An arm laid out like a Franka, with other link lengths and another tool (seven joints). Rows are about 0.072 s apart.
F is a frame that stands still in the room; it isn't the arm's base.
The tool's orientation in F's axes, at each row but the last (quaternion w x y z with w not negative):
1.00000, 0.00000, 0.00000, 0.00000
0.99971, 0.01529, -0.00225, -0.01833
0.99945, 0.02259, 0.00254, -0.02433
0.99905, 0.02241, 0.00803, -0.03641
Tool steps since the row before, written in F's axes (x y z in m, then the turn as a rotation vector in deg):
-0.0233, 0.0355, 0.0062, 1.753, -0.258, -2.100
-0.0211, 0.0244, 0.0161, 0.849, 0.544, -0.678
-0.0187, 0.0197, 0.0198, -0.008, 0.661, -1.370
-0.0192, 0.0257, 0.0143, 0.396, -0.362, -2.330
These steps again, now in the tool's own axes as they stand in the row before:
-0.0233, 0.0355, 0.0062, 1.753, -0.258, -2.100
-0.0219, 0.0241, 0.0155, 0.826, 0.554, -0.699
-0.0198, 0.0196, 0.0188, -0.032, 0.597, -1.399
-0.0213, 0.0248, 0.0128, 0.462, -0.435, -2.305

